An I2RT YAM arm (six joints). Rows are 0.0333 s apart.
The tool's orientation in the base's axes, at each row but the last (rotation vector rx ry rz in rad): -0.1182, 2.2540, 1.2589; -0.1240, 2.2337, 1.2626; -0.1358, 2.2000, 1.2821; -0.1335, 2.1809, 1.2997; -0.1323, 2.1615, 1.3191
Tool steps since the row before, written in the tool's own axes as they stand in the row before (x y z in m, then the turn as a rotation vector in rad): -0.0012, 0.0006, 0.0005, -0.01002, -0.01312, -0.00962; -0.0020, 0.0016, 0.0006, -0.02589, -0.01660, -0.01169; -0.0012, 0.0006, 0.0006, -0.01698, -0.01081, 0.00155; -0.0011, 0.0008, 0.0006, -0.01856, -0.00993, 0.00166; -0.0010, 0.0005, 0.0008, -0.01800, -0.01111, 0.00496
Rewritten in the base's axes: 0.0010, 0.0005, 0.0009, 0.00877, -0.01694, -0.00101; 0.0014, 0.0010, 0.0020, 0.02235, -0.02355, 0.00534; 0.0010, 0.0006, 0.0009, 0.01862, -0.00781, 0.00017; 0.0009, 0.0007, 0.0010, 0.01963, -0.00759, 0.00165; 0.0010, 0.0007, 0.0007, 0.02106, -0.00530, -0.00065
